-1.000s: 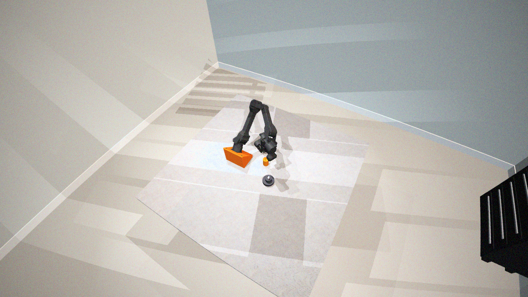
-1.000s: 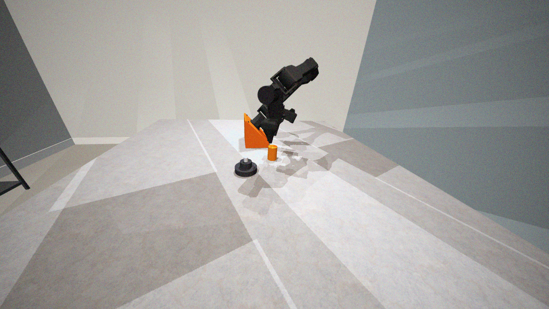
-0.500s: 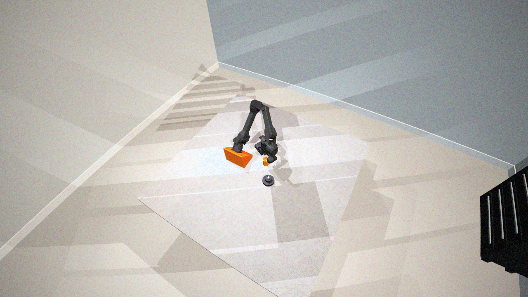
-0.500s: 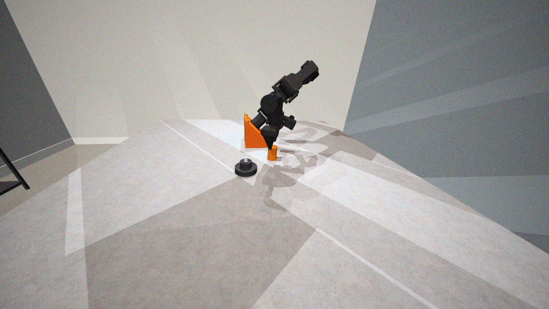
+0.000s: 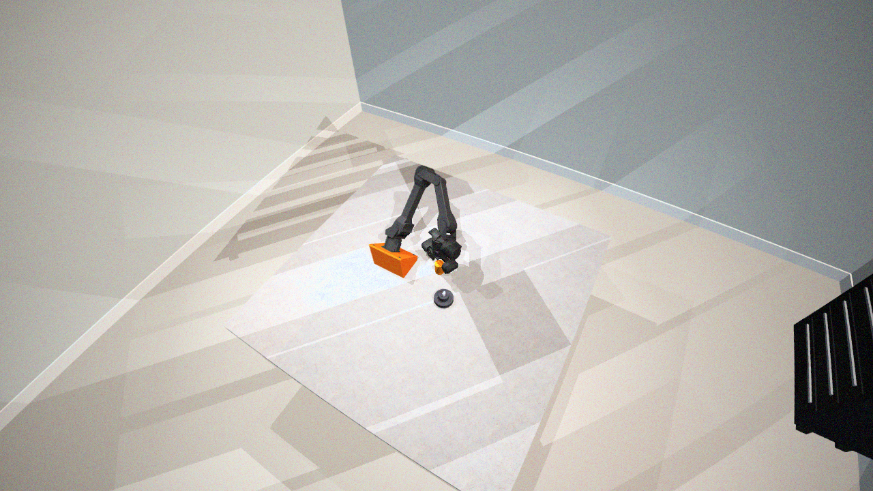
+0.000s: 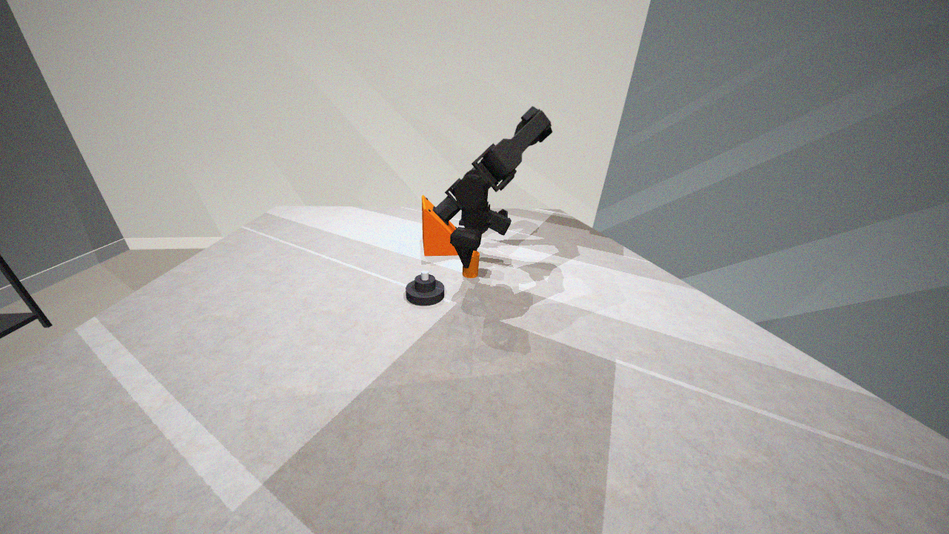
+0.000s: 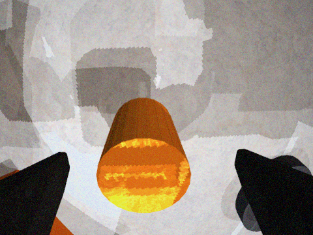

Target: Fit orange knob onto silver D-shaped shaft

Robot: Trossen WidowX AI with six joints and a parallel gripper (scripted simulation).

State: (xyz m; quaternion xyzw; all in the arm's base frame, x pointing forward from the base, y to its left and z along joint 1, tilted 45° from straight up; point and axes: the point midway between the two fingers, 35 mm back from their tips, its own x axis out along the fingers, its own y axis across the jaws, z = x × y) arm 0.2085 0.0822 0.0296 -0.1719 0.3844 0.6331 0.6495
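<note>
The orange knob lies right at my gripper tip. The rest, counted from my gripper tip: round dark pedestal: 110 mm to the right, 100 mm ahead, 10 mm below.
</note>
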